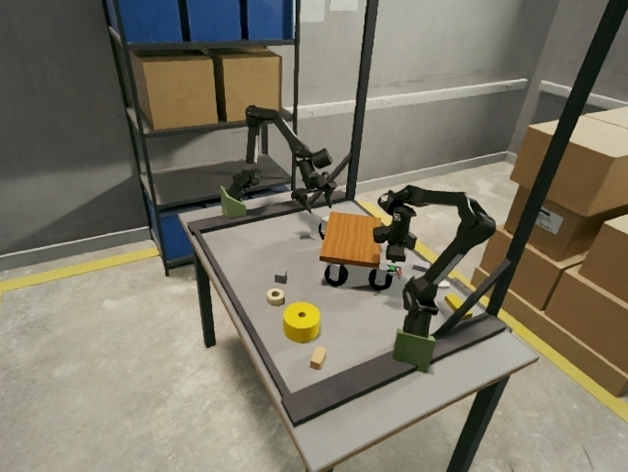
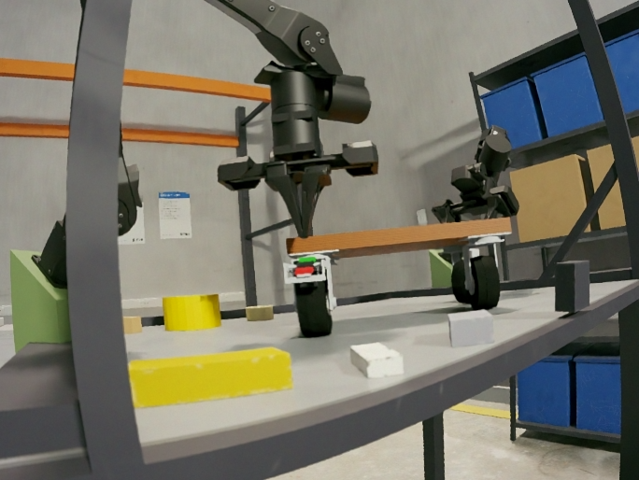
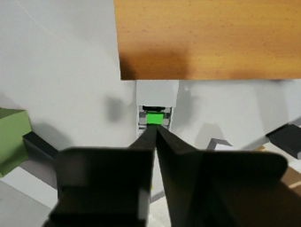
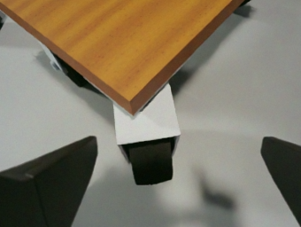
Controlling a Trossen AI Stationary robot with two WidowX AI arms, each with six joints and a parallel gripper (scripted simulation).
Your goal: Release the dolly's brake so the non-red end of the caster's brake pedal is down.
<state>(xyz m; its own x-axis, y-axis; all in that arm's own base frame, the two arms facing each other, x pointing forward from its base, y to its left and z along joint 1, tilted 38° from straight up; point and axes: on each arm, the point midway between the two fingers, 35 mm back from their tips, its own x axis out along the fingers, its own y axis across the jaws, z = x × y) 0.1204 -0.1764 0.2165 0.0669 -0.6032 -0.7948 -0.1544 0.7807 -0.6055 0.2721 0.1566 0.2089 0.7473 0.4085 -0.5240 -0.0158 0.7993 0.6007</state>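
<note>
The brake pedal lies 1 cm behind my left hand, 1 cm to the left of it and 7 cm below it. Also, from my left hand: dark grey block: 27 cm ahead, 26 cm to the right, 14 cm below; cream ring: 35 cm ahead, 19 cm to the right, 14 cm below; white block: 16 cm behind, 10 cm to the left, 15 cm below.
</note>
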